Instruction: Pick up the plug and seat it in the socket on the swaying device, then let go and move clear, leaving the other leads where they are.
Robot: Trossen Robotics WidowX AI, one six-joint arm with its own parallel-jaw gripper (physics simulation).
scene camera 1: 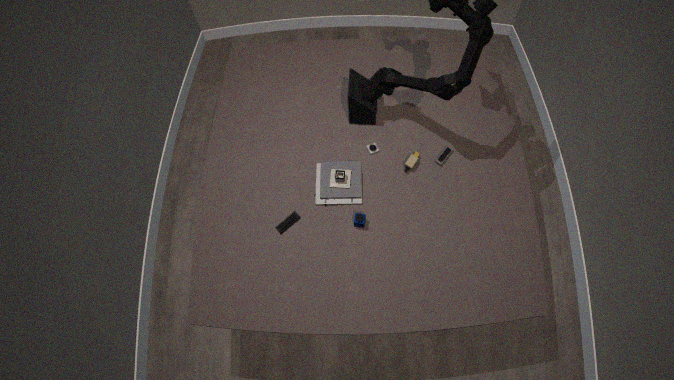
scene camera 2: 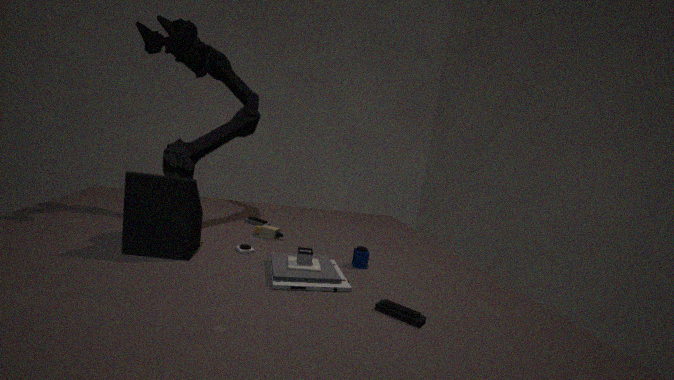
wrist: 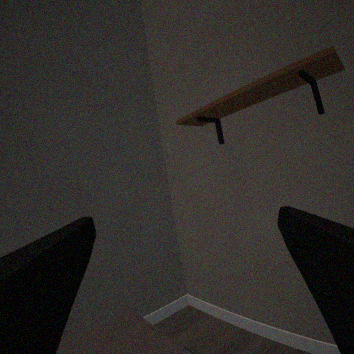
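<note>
My gripper (scene camera 2: 148, 20) (wrist: 186, 221) is open and empty, raised high behind the black base block and far from the objects; its fingers frame bare wall in the wrist view. A cream plug-like block (scene camera 1: 411, 161) (scene camera 2: 269, 231) with a yellow end and a dark end lies on its side on the floor. The device has a grey plate (scene camera 1: 327, 192) (scene camera 2: 285, 274) over a white base plate (scene camera 1: 318, 185) (scene camera 2: 345, 287). A small box-shaped socket (scene camera 1: 340, 175) (scene camera 2: 305, 256) with a dark-rimmed opening stands on its white pad. Whether the plate moves cannot be told.
A white square piece with a dark disc (scene camera 1: 373, 148) (scene camera 2: 245, 248), a dark-topped grey bar (scene camera 1: 444, 155) (scene camera 2: 257, 220), a blue block (scene camera 1: 359, 220) (scene camera 2: 360, 258) and a black bar (scene camera 1: 288, 222) (scene camera 2: 400, 313) lie around the device. A wooden shelf (wrist: 265, 93) is on the wall.
</note>
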